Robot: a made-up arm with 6 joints. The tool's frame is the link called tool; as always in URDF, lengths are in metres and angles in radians. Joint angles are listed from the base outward. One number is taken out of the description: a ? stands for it. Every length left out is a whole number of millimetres.
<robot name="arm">
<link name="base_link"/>
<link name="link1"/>
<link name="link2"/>
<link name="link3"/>
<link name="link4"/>
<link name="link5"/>
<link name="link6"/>
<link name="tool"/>
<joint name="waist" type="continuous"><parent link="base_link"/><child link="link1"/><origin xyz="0 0 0.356"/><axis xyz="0 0 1"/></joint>
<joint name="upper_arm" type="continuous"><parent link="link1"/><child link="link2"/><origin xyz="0.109 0 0"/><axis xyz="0 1 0"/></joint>
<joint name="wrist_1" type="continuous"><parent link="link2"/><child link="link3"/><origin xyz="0 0 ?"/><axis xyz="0 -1 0"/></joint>
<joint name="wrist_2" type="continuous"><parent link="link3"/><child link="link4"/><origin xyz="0.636 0 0.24"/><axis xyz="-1 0 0"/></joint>
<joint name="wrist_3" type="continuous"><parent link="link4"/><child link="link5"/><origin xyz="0 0 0"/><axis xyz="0 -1 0"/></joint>
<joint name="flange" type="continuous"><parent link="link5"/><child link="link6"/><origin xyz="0.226 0 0"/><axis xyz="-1 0 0"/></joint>
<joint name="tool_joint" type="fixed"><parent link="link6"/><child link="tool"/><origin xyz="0 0 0"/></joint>
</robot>
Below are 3 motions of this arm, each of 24 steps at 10 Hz.
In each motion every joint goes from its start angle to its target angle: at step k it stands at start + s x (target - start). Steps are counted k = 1, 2, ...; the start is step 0. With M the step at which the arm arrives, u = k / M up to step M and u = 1 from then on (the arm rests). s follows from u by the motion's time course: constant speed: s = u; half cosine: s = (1 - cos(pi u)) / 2; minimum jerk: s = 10 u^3 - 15 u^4 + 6 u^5.
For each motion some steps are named. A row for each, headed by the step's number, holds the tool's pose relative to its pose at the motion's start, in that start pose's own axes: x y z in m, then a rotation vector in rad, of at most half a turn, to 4 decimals.
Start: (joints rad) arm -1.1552 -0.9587 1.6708 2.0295 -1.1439 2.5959
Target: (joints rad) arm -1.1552 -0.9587 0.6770 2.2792 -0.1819 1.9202
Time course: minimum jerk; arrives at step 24
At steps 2, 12, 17, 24:
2: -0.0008 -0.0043 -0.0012 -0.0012 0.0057 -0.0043
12: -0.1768 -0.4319 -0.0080 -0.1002 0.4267 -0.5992
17: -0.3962 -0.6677 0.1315 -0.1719 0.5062 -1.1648
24: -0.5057 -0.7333 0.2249 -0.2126 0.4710 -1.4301

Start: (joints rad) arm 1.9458 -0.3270 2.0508 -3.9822 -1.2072 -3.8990
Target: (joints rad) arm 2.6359 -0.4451 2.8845 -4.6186 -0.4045 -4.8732
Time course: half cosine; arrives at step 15
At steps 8, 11, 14, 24:
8: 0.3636 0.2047 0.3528 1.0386 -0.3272 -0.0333
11: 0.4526 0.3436 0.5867 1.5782 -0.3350 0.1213
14: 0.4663 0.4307 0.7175 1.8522 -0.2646 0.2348
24: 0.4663 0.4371 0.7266 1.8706 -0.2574 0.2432

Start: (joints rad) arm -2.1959 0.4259 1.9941 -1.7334 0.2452 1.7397
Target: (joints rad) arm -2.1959 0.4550 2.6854 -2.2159 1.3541 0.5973
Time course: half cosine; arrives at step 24
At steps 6, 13, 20, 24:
6: -0.0325 -0.0421 0.0625 0.2644 -0.0552 -0.1487
13: -0.1743 -0.1491 0.1840 1.0529 -0.2485 -0.4942
20: -0.3336 -0.2093 0.2245 1.7362 -0.4251 -0.7417
24: -0.3644 -0.2161 0.2266 1.8553 -0.4556 -0.7861

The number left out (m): 1.188
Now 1 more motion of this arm.
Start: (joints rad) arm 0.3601 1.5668 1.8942 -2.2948 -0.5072 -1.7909
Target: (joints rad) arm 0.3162 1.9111 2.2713 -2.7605 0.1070 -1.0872
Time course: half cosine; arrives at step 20
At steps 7, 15, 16, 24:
7: -0.0806 0.0972 0.0264 -0.0850 0.0842 0.1599
15: -0.2941 0.2764 0.1088 -0.2199 0.0967 0.5241
16: -0.3150 0.2897 0.1178 -0.2286 0.0868 0.5548
24: -0.3549 0.3132 0.1354 -0.2435 0.0634 0.6106

